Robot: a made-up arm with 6 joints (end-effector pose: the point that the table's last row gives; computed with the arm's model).
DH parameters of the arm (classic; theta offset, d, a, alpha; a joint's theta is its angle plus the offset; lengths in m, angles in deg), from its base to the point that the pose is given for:
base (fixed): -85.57 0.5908 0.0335 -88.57
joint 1: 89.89 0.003 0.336 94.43
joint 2: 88.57 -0.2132 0.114 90
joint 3: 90 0.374 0.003 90
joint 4: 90 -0.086 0.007 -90
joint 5: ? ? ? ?
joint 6: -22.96 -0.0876 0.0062 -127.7
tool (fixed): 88.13 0.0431 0 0
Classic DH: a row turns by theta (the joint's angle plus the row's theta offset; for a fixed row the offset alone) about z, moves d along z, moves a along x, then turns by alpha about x.
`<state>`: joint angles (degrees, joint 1 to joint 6).
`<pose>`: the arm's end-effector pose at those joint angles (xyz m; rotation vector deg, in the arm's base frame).
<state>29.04 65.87 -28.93 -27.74 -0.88 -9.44</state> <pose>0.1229 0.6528 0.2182 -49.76 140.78 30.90</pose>
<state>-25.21 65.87 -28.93 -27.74 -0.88 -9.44</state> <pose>0.1780 0.0689 -0.1727 -65.48 149.40 -41.66</pose>
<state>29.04 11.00 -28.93 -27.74 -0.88 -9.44</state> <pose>-0.1930 0.6348 0.2491 64.61 -131.92 -56.95</pose>
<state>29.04 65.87 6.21 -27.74 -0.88 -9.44</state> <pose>0.2037 0.7161 0.4395 -18.43 131.51 65.08</pose>
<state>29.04 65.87 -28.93 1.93 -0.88 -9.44</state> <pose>0.0041 0.5156 0.2751 -78.56 123.86 54.19</pose>
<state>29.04 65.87 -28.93 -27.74 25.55 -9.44</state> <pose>0.1544 0.6651 0.3516 -38.93 160.88 52.09</pose>
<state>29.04 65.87 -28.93 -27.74 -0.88 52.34</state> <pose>0.0932 0.6689 0.2294 -106.64 96.67 76.17</pose>
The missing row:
joint 5: 0 0.23 -0.302 90
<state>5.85 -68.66 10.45 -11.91 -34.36 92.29</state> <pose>-0.2719 0.5436 0.4150 4.05 -34.62 -158.13</pose>
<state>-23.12 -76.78 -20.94 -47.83 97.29 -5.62</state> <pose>-0.4101 0.1585 -0.2382 -77.33 -3.24 17.87</pose>
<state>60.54 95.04 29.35 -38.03 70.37 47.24</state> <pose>0.3662 0.0929 0.9942 -4.29 -8.81 146.89</pose>
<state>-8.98 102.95 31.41 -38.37 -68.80 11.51</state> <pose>0.5778 0.4945 0.1776 -41.68 64.85 -28.94</pose>
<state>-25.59 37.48 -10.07 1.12 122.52 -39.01</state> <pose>0.5120 0.1828 -0.0580 -34.35 -63.31 -5.60</pose>
